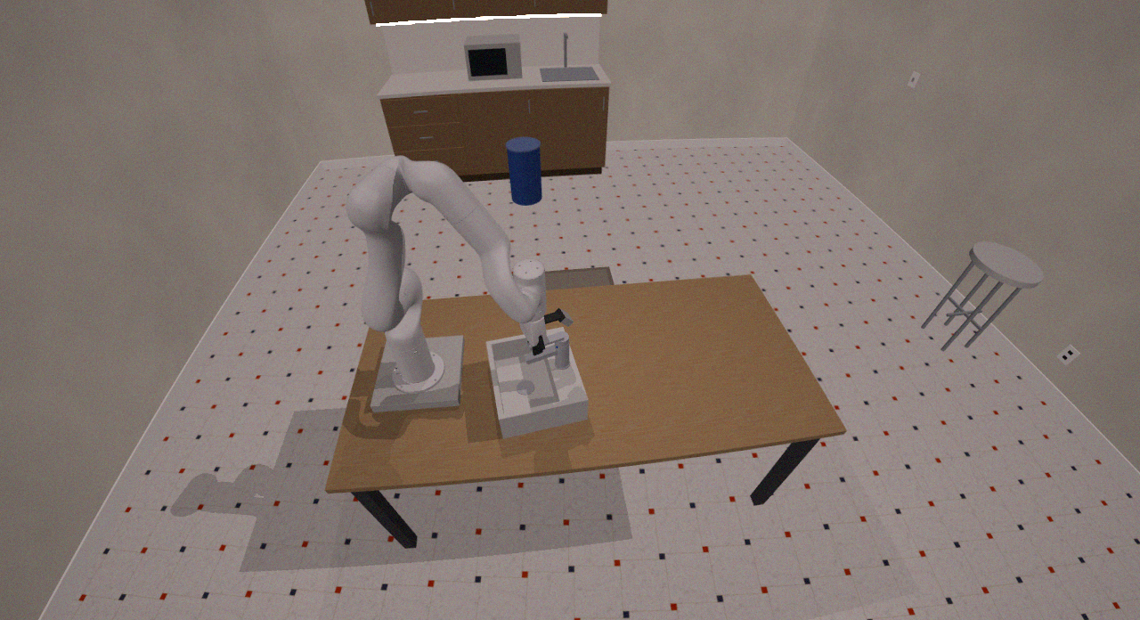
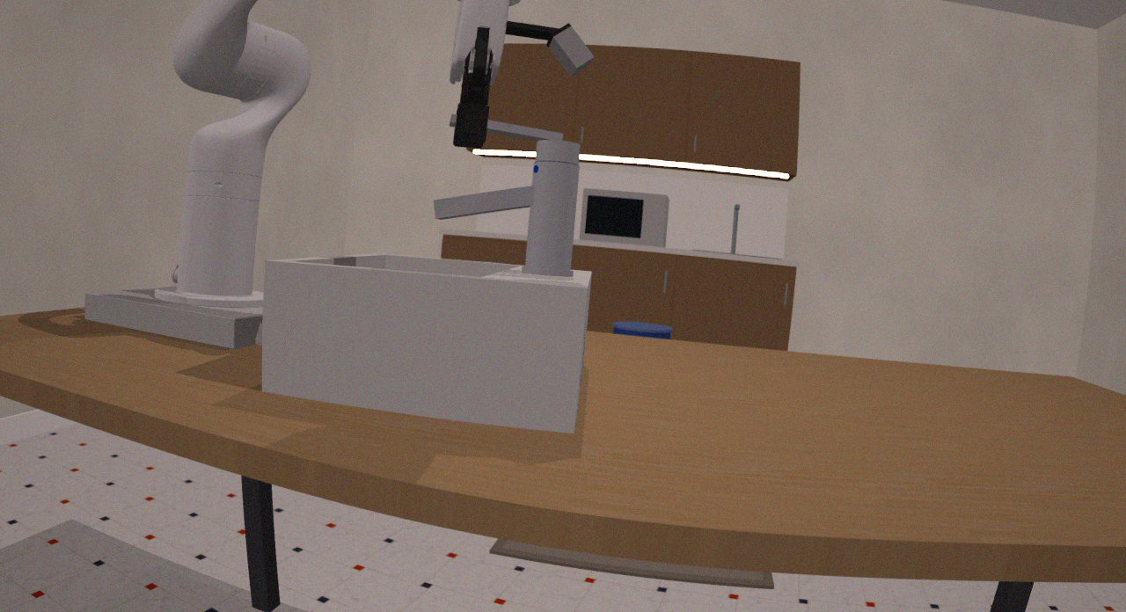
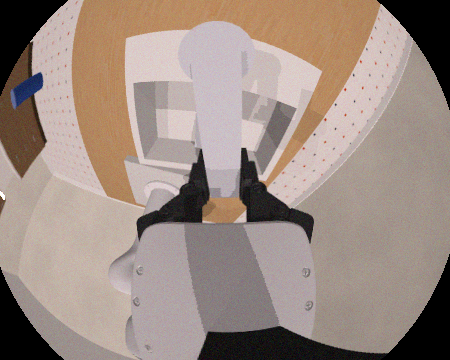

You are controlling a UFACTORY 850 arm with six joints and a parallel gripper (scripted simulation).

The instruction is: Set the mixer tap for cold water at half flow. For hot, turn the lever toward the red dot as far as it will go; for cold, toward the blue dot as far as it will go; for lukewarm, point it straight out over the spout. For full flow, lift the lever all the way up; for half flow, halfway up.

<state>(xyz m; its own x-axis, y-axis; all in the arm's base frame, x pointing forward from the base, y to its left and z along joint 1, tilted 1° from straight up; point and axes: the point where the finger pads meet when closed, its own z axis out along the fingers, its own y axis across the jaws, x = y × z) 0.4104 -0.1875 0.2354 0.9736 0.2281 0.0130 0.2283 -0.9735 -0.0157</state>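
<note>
Now: hand 4 cm short of the flat lever and 1 cm to the right of it. From my hand the other things lie so: white sink basin 23 cm below, 3 cm behind, 2 cm to the left.
</note>
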